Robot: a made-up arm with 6 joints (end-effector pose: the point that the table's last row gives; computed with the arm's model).
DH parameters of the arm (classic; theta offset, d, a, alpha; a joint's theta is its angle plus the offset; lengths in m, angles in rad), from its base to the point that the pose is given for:
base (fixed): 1.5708 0 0.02 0
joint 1: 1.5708 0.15 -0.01 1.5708
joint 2: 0.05 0 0.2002 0
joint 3: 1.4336 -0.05 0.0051 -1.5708
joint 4: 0 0.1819 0.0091 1.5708
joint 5: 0 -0.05 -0.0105 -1.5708
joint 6: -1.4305 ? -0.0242 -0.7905
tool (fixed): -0.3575 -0.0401 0 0
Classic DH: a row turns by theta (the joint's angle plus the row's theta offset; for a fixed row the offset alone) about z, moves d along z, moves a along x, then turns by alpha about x.
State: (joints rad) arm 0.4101 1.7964 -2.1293 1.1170 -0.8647 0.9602
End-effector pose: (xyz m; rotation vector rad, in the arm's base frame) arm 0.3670 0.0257 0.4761 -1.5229 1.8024 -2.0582
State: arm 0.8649 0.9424 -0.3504 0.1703 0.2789 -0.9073
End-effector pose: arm 0.1932 0.0481 0.1230 -0.4634 1.8538 1.5723
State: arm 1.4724 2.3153 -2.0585 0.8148 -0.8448 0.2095
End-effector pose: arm 0.1965 0.4607 0.2533 1.4583 0.1713 2.4664
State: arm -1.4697 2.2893 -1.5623 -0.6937 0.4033 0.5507
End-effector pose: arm -0.1082 -0.3555 0.0967 1.6953 0.3776 -0.4798
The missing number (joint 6, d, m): 0.1651
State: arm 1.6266 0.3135 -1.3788 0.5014 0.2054 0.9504
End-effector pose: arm 0.0506 0.0319 0.4741 -1.0504 -0.1387 -1.9218
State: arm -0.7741 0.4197 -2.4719 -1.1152 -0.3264 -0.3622
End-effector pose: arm -0.3425 0.2630 0.4655 -1.3251 -0.4868 -1.0873
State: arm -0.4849 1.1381 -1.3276 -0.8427 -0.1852 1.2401
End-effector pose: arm 0.1798 -0.1552 0.4452 0.5845 -0.0178 1.1267
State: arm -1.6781 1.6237 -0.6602 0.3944 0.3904 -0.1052
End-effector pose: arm -0.1018 -0.1138 0.0618 2.0681 -0.2531 -0.2248
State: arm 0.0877 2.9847 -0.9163 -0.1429 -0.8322 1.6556
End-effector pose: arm 0.1856 -0.0175 -0.1379 2.4268 0.2125 0.3214
